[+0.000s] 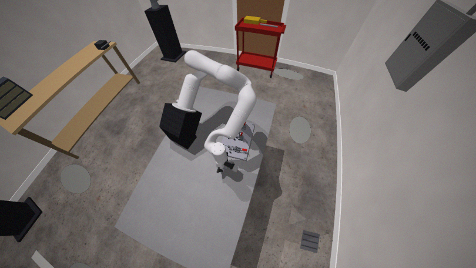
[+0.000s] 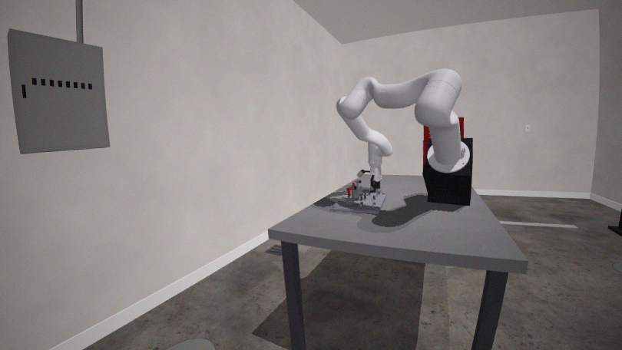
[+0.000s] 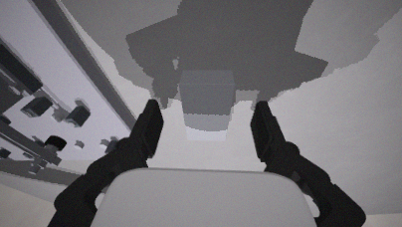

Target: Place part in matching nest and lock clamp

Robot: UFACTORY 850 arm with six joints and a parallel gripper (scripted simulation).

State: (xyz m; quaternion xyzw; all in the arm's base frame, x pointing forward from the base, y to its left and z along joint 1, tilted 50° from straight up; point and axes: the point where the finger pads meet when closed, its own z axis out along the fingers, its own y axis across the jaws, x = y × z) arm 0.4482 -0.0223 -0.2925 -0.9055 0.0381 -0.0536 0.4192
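Right now the grey block part is 10 mm below my hand. The rest, counted from my hand: grey fixture plate 10 mm ahead, 260 mm to the left, 10 mm below.
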